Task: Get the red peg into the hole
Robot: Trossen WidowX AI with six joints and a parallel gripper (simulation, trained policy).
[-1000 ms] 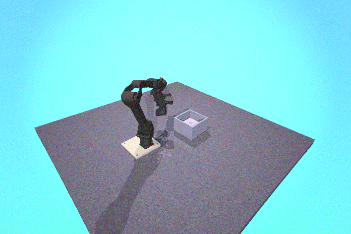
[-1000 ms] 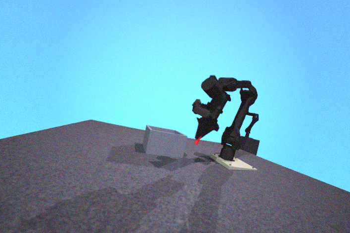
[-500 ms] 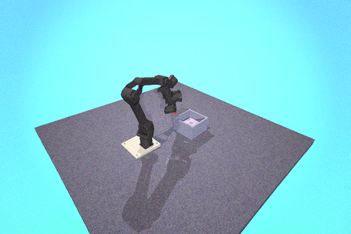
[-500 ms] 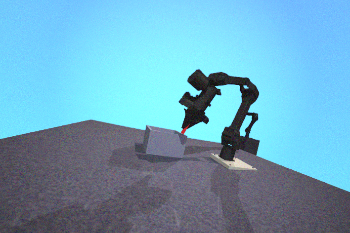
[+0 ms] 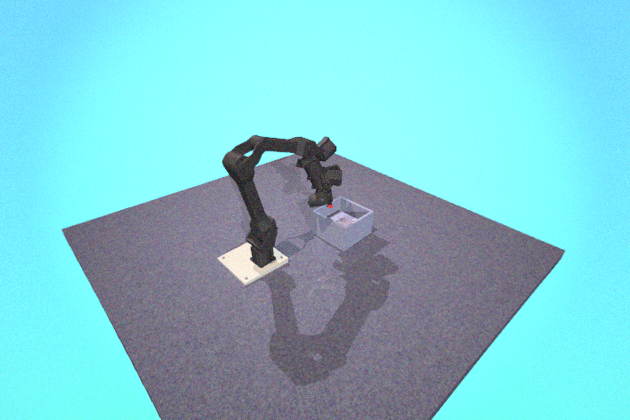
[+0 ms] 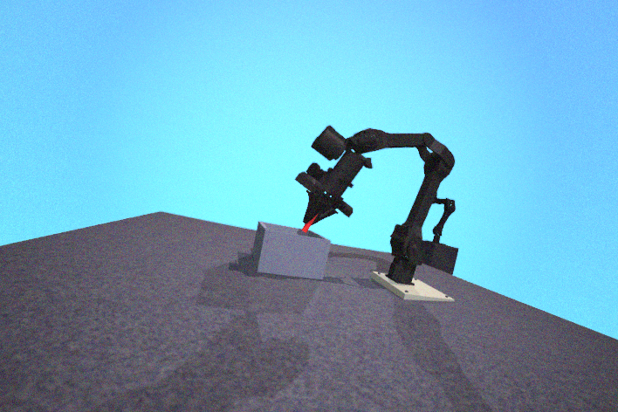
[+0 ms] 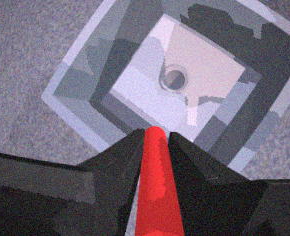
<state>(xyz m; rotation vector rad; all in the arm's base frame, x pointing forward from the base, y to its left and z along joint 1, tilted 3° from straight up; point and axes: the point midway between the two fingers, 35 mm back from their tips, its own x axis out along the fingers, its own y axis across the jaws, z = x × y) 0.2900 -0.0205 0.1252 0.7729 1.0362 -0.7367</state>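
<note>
Right now the red peg is 2 cm above my gripper tip, 1 cm to the left of it and 1 cm behind it. Round my gripper tip: grey box 10 cm below, 4 cm to the right, 2 cm ahead.
</note>
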